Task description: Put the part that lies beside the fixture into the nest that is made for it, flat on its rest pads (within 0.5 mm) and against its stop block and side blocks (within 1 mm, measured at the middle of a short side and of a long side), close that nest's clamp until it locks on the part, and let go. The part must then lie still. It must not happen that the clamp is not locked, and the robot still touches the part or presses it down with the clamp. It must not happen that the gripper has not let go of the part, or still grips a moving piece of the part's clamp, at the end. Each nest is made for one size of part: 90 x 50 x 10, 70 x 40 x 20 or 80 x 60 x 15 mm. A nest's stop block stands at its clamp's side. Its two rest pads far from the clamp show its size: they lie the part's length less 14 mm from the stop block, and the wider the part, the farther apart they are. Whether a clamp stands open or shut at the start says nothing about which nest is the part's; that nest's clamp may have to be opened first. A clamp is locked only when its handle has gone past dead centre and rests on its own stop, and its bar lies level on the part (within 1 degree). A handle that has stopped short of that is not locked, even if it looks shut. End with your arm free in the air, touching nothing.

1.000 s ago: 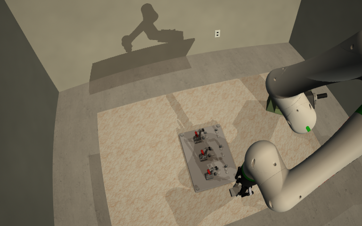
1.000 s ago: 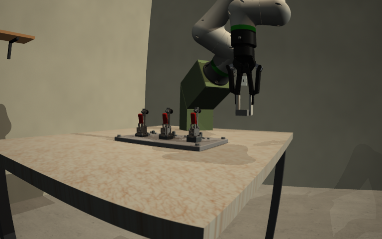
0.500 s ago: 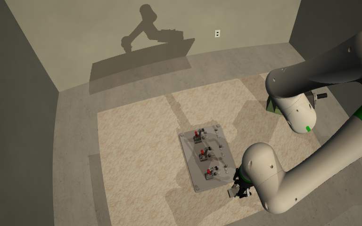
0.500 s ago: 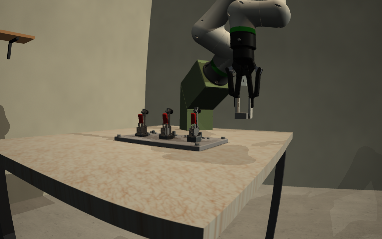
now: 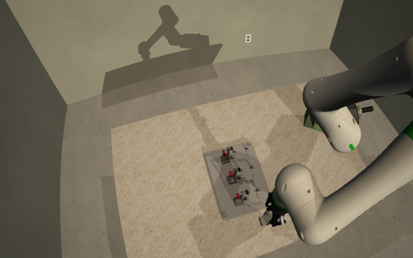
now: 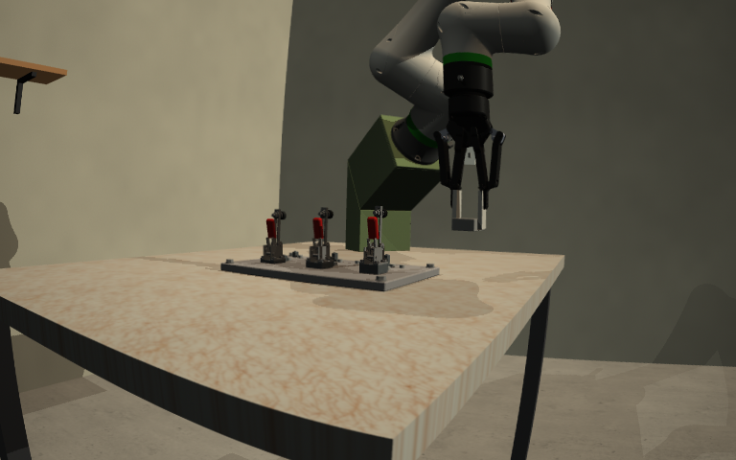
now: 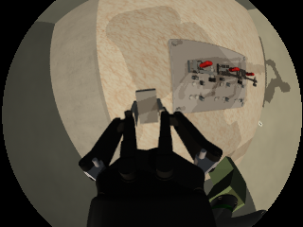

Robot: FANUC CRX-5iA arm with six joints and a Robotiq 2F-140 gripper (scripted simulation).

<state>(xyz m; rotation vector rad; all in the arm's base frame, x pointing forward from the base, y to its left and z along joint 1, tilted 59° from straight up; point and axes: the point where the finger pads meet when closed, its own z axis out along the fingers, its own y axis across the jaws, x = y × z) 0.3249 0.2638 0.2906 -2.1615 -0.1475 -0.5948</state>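
Right now the grey part is 3 cm below my hand. The rest, counted from my hand: grey fixture plate: 13 cm ahead, 22 cm to the right, 12 cm below.
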